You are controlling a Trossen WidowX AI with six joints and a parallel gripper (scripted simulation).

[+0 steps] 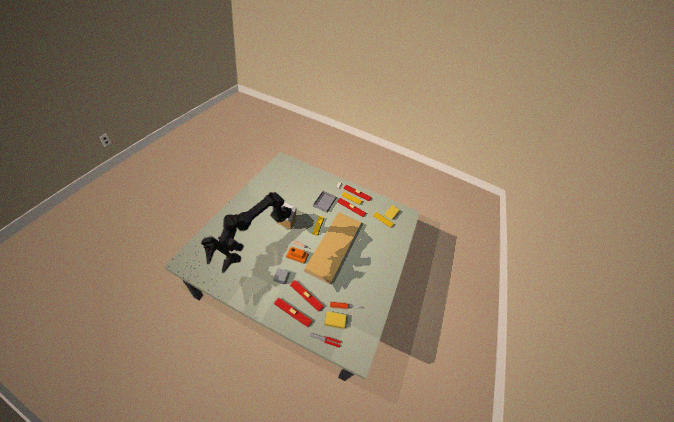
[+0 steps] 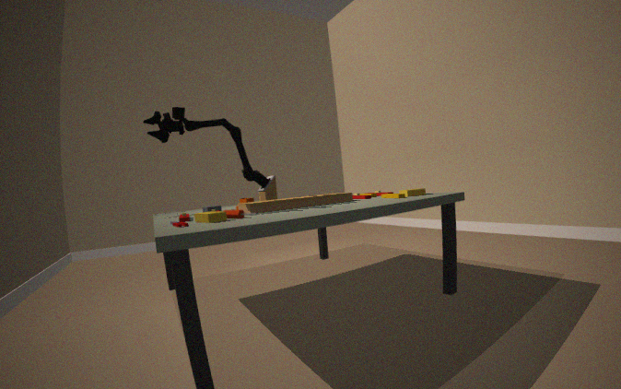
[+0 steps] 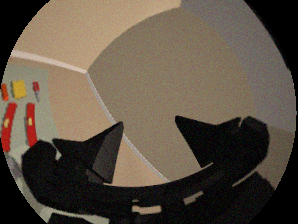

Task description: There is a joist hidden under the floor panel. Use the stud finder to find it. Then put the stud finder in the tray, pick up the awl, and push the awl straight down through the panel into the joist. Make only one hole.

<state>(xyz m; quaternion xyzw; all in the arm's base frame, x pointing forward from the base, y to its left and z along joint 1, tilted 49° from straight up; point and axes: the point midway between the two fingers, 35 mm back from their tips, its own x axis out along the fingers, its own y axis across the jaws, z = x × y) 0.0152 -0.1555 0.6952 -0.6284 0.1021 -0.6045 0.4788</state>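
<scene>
Now: the orange stud finder 460 mm to the left of my gripper tip, 420 mm below it and 170 mm ahead of it. Also, from my gripper tip: grey tray: 970 mm to the left, 450 mm below, 180 mm ahead; grey block: 450 mm below, 280 mm to the left, 160 mm ahead; awl: 540 mm to the left, 460 mm below, 200 mm ahead.
</scene>
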